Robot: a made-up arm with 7 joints.
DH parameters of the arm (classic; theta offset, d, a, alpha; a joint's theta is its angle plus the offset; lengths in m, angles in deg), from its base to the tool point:
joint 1: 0 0.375 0 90
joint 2: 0 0.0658 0 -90
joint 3: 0 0.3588 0.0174 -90
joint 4: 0 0.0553 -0.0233 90
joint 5: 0 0.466 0 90
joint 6: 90 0.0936 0.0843 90
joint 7: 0 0.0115 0 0
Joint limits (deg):
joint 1: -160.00..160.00
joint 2: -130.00..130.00
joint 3: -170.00..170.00
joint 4: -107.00..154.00
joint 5: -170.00..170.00
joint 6: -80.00..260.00
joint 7: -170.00..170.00
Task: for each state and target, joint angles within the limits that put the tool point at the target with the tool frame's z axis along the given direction. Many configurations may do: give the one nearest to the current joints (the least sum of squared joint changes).
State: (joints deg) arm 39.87 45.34 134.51 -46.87 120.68 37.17 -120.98
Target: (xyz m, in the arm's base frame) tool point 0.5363 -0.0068 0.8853 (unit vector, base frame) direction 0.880 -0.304 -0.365
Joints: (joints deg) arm 55.42 5.63 140.61 -85.92 128.16 44.73 -120.98
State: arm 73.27 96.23 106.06 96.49 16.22 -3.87 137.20
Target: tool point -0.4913 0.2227 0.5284 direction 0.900 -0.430 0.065
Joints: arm 30.14 91.83 78.18 94.20 -19.07 -48.90 137.20
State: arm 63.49 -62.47 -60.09 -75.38 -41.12 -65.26 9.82
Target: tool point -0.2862 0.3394 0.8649 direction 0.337 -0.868 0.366
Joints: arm 57.03 -26.83 -81.84 -66.09 -65.72 -34.46 9.82
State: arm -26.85 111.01 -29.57 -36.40 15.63 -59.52 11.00
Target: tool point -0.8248 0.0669 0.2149 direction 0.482 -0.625 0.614
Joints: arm -3.07 92.29 -47.34 -26.44 3.42 -59.03 11.00
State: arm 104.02 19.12 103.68 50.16 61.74 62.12 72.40
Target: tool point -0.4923 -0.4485 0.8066 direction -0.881 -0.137 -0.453
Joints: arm 75.28 51.37 98.06 49.96 38.38 42.73 72.40
